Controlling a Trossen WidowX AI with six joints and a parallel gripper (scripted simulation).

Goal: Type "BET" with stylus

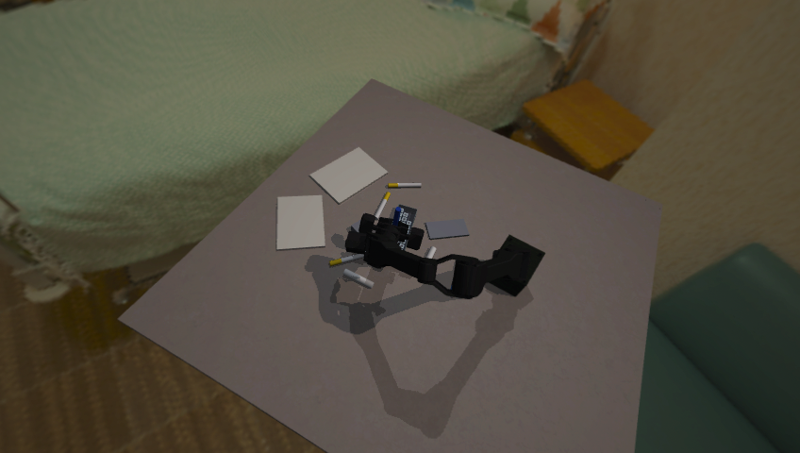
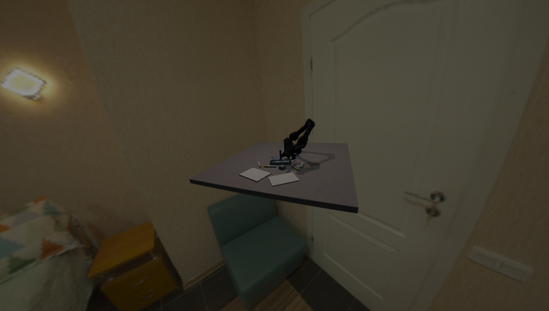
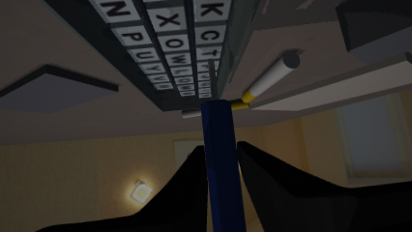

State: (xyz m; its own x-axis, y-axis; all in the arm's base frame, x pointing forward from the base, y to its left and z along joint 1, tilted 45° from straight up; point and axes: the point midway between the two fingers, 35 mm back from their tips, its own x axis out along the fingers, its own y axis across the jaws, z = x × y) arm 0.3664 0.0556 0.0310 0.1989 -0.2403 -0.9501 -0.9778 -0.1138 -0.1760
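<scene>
Now: gripper tip 60 mm above the T key. From my gripper tip the other things lie so: small grey block 100 mm ahead, 60 mm below, 40 mm to the left; then blue stylus 10 mm below; then E key 80 mm to the left, 60 mm below, 20 mm behind.
</scene>
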